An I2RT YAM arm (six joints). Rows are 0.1 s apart.
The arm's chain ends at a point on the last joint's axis. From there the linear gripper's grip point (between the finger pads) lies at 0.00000 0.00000 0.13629 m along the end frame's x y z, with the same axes.
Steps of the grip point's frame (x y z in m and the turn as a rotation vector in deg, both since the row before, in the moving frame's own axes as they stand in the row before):
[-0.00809, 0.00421, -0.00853, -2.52, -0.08, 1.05]
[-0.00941, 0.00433, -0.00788, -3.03, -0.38, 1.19]
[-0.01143, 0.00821, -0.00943, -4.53, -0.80, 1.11]
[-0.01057, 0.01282, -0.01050, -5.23, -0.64, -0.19]
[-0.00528, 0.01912, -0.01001, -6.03, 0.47, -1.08]
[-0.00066, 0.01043, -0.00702, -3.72, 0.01, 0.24]
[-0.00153, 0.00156, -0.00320, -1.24, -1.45, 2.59]
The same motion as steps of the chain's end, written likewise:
[-0.00784, -0.00178, -0.00840, -2.52, -0.08, 1.05]
[-0.00843, -0.00286, -0.00769, -3.03, -0.38, 1.19]
[-0.00942, -0.00253, -0.00899, -4.53, -0.80, 1.11]
[-0.00907, 0.00039, -0.00992, -5.23, -0.64, -0.19]
[-0.00653, 0.00481, -0.00925, -6.03, 0.47, -1.08]
[-0.00067, 0.00159, -0.00673, -3.72, 0.01, 0.24]
[0.00198, -0.00131, -0.00312, -1.24, -1.45, 2.59]

